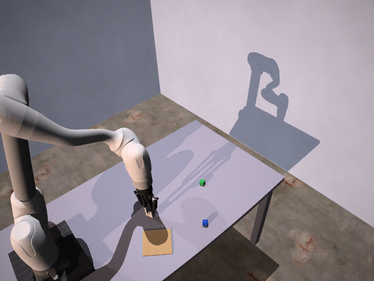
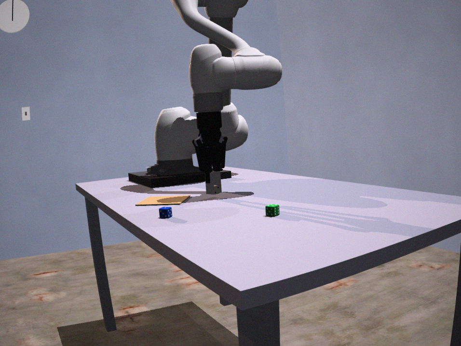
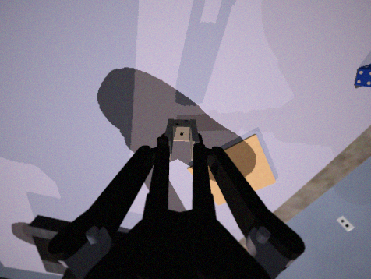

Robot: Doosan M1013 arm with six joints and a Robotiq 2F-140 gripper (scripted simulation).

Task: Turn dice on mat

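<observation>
My gripper is now 14 cm to the left of the tan mat, 7 cm past it and 5 cm above it. Also, from my hand: green die: 34 cm ahead, 3 cm below, 2 cm to the right; white die: 2 cm below; blue die: 22 cm to the right, 17 cm ahead, 3 cm below.
</observation>
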